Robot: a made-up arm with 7 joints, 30 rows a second.
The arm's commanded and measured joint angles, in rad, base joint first. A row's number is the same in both.
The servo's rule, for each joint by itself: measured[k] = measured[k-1] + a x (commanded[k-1-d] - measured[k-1]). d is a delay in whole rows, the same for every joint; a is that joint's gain. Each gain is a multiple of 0.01, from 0.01 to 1. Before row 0 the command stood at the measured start. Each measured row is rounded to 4 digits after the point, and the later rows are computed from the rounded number. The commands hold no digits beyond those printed.
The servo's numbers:
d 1
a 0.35 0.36 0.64 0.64 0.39 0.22 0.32
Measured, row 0:
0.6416, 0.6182, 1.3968, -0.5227, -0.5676, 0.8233, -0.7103
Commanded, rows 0 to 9:
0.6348, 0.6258, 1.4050, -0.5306, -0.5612, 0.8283, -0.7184
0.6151, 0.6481, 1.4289, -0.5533, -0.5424, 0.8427, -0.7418
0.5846, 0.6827, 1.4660, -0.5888, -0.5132, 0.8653, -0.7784
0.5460, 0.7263, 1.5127, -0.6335, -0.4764, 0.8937, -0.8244
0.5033, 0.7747, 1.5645, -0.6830, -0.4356, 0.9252, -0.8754
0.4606, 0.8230, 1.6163, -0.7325, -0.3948, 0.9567, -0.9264
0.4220, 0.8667, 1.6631, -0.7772, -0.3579, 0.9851, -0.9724
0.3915, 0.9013, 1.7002, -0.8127, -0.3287, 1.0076, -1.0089
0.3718, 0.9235, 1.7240, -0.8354, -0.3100, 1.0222, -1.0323
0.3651, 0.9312, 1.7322, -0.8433, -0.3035, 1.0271, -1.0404
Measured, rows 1 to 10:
0.6416, 0.6182, 1.3968, -0.5227, -0.5676, 0.8233, -0.7103
0.6392, 0.6209, 1.4020, -0.5278, -0.5651, 0.8244, -0.7129
0.6308, 0.6307, 1.4192, -0.5441, -0.5562, 0.8284, -0.7221
0.6146, 0.6494, 1.4492, -0.5727, -0.5394, 0.8365, -0.7401
0.5906, 0.6771, 1.4898, -0.6116, -0.5148, 0.8491, -0.7671
0.5600, 0.7122, 1.5376, -0.6573, -0.4839, 0.8658, -0.8018
0.5252, 0.7521, 1.5880, -0.7054, -0.4492, 0.8858, -0.8417
0.4891, 0.7934, 1.6361, -0.7514, -0.4136, 0.9076, -0.8835
0.4549, 0.8322, 1.6771, -0.7906, -0.3805, 0.9296, -0.9236
0.4258, 0.8651, 1.7071, -0.8193, -0.3530, 0.9500, -0.9584

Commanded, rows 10 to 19:
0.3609, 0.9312, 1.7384, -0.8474, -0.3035, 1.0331, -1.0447
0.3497, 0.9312, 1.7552, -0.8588, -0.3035, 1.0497, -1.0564
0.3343, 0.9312, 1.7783, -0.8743, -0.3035, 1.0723, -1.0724
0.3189, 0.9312, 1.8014, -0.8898, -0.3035, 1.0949, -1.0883
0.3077, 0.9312, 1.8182, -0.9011, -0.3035, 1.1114, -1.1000
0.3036, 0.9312, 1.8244, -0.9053, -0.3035, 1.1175, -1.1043
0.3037, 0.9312, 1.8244, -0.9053, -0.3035, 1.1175, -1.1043
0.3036, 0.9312, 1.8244, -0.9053, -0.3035, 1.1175, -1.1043
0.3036, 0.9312, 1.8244, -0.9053, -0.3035, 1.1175, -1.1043
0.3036, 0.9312, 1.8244, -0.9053, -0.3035, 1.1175, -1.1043
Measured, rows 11 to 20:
0.4046, 0.8889, 1.7232, -0.8347, -0.3337, 0.9670, -0.9846
0.3893, 0.9041, 1.7329, -0.8428, -0.3219, 0.9815, -1.0038
0.3754, 0.9139, 1.7472, -0.8530, -0.3147, 0.9965, -1.0206
0.3610, 0.9201, 1.7671, -0.8666, -0.3103, 1.0132, -1.0372
0.3463, 0.9241, 1.7891, -0.8814, -0.3076, 1.0312, -1.0536
0.3328, 0.9267, 1.8077, -0.8940, -0.3060, 1.0488, -1.0684
0.3226, 0.9283, 1.8184, -0.9012, -0.3050, 1.0639, -1.0799
0.3160, 0.9293, 1.8222, -0.9038, -0.3044, 1.0757, -1.0877
0.3117, 0.9300, 1.8236, -0.9048, -0.3040, 1.0849, -1.0930
0.3089, 0.9304, 1.8241, -0.9051, -0.3038, 1.0921, -1.0966

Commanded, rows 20 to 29:
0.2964, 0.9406, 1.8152, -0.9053, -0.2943, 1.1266, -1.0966
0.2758, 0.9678, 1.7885, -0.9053, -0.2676, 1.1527, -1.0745
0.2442, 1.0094, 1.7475, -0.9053, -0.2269, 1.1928, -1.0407
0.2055, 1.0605, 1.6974, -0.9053, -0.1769, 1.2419, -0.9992
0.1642, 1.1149, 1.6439, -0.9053, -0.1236, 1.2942, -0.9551
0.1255, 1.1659, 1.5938, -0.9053, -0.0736, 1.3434, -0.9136
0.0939, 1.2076, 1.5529, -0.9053, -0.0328, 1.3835, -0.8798
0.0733, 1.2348, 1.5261, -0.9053, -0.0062, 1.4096, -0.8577
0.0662, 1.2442, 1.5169, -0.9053, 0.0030, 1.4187, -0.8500
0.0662, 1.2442, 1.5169, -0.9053, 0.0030, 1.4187, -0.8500
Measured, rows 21 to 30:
0.3070, 0.9307, 1.8243, -0.9052, -0.3037, 1.0977, -1.0991
0.3033, 0.9343, 1.8185, -0.9053, -0.3000, 1.1041, -1.0983
0.2937, 0.9464, 1.7993, -0.9053, -0.2874, 1.1148, -1.0907
0.2764, 0.9691, 1.7661, -0.9053, -0.2638, 1.1320, -1.0747
0.2516, 1.0020, 1.7221, -0.9053, -0.2299, 1.1562, -1.0505
0.2210, 1.0426, 1.6721, -0.9053, -0.1884, 1.1866, -1.0200
0.1876, 1.0870, 1.6220, -0.9053, -0.1436, 1.2211, -0.9860
0.1548, 1.1304, 1.5778, -0.9053, -0.1004, 1.2568, -0.9520
0.1263, 1.1680, 1.5447, -0.9053, -0.0637, 1.2904, -0.9218
0.1053, 1.1954, 1.5269, -0.9053, -0.0377, 1.3186, -0.8988

